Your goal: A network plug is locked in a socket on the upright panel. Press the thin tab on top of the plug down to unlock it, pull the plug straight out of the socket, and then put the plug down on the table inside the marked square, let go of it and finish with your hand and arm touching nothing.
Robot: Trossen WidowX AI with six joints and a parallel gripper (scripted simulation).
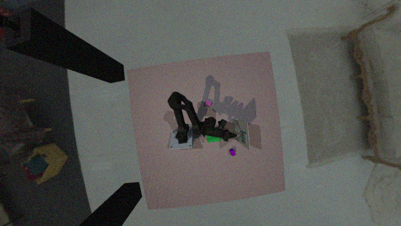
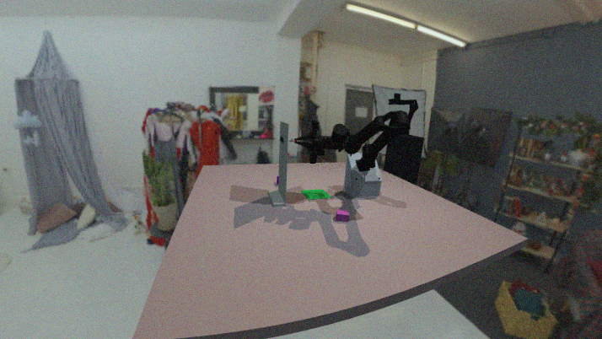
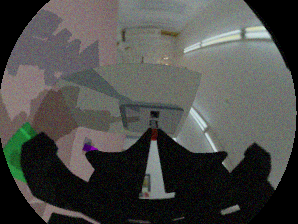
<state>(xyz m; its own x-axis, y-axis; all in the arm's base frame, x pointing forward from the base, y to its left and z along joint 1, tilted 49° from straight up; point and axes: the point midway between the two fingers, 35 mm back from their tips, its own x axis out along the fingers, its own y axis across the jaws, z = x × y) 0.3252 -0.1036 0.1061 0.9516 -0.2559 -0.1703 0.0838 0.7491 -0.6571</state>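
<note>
Now: the green marked square 130 mm behind my gripper tip, 20 mm to the right of it and 270 mm below it. From my gripper tip the other things lie so: purple block (140 mm behind, 250 mm to the left, 250 mm below); grey upright panel (60 mm ahead, 10 mm to the right, 110 mm below).
</note>
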